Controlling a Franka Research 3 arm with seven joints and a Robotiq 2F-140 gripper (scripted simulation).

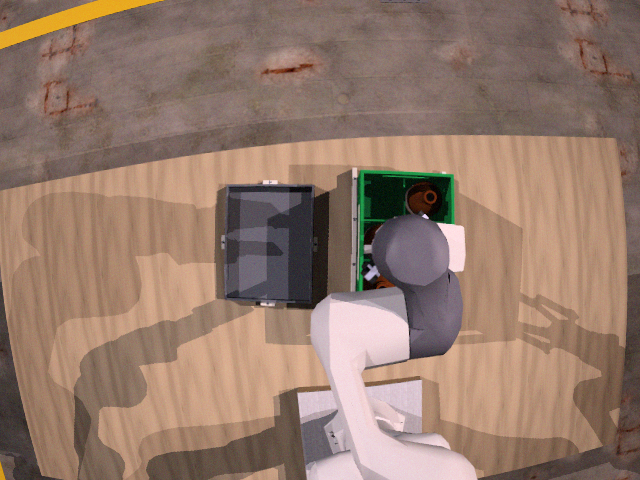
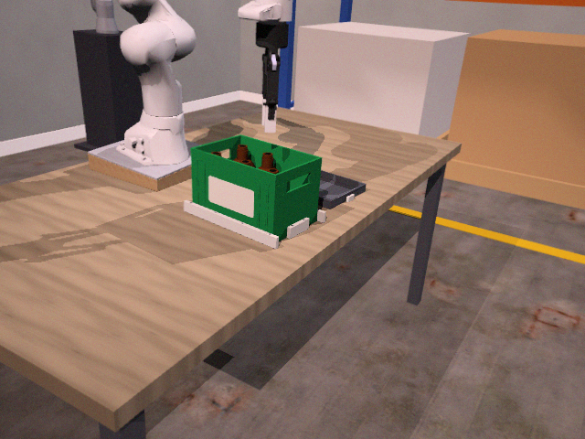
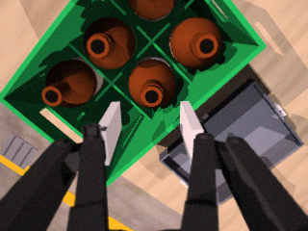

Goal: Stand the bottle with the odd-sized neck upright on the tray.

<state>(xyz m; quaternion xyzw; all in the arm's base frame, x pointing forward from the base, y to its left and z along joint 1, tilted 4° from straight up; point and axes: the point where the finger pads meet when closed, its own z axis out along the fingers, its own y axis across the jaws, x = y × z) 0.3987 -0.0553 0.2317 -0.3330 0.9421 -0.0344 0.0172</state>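
Now: hand 18 cm above the green crate, 4 cm to the left of it and 1 cm past it. The rest, counted from my hand: dark grey tray: 25 cm below, 23 cm to the left, 2 cm ahead; brown bottle: 17 cm below, 10 cm to the right, 8 cm ahead.
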